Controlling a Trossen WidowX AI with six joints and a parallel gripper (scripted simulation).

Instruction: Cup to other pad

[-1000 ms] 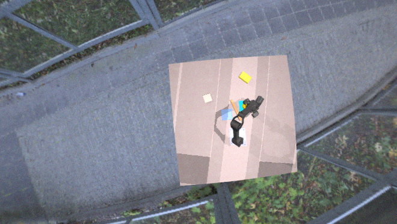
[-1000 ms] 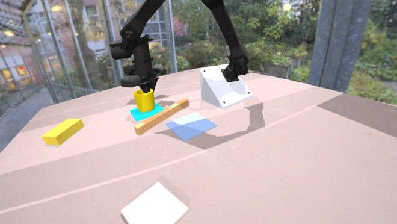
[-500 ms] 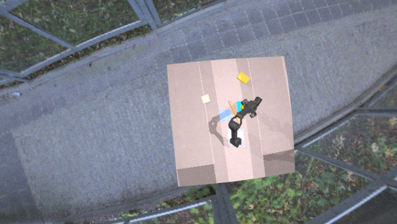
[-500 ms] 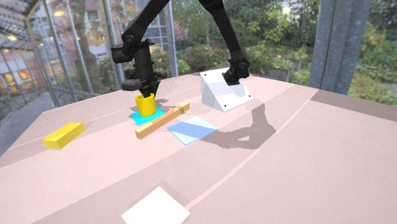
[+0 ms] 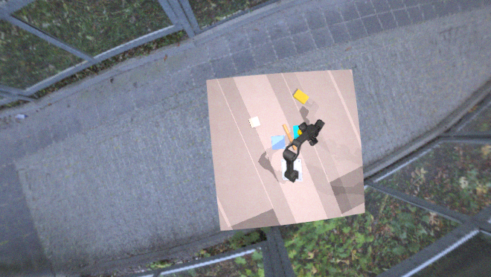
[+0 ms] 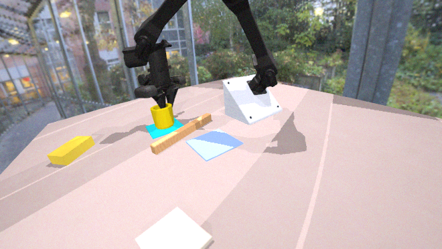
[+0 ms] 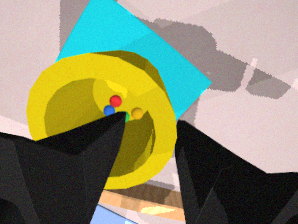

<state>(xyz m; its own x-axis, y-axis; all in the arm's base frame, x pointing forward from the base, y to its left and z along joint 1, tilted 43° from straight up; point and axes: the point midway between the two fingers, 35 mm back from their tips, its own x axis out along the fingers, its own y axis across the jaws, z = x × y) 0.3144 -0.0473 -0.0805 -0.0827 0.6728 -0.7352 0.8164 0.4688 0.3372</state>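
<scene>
The yellow cup is 2 cm ahead of my gripper tip, 1 cm to the left of it and 1 cm below it. Also, from my gripper tip: wooden bar: 11 cm to the left, 5 cm below, 2 cm behind; then light blue pad: 20 cm to the left, 6 cm below, 6 cm behind; then cyan pad: 6 cm below, 2 cm to the left, 2 cm ahead.
</scene>
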